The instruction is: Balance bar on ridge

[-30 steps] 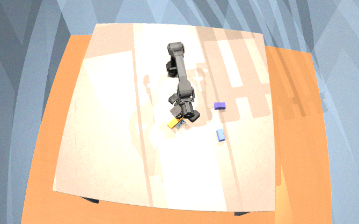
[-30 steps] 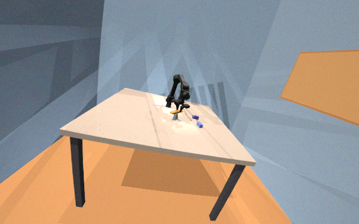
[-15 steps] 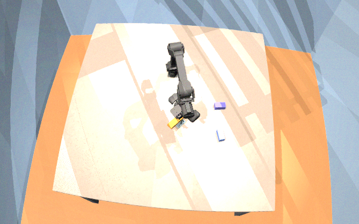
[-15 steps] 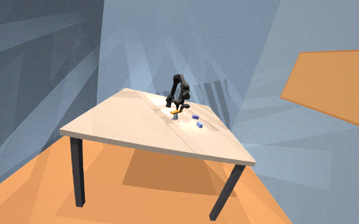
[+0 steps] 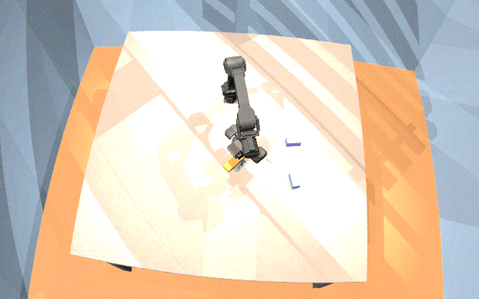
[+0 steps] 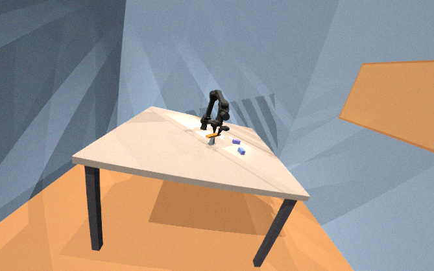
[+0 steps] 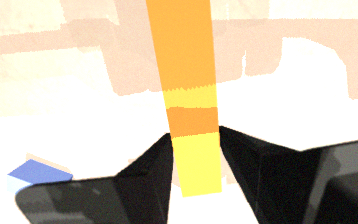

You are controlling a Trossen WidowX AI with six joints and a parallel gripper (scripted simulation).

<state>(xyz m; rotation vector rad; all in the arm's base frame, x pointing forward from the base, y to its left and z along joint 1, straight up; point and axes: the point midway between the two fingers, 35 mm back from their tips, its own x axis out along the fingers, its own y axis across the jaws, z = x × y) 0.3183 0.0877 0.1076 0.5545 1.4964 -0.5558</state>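
Now: gripper tip 2 cm short of the bar and 2 cm to the left of it.
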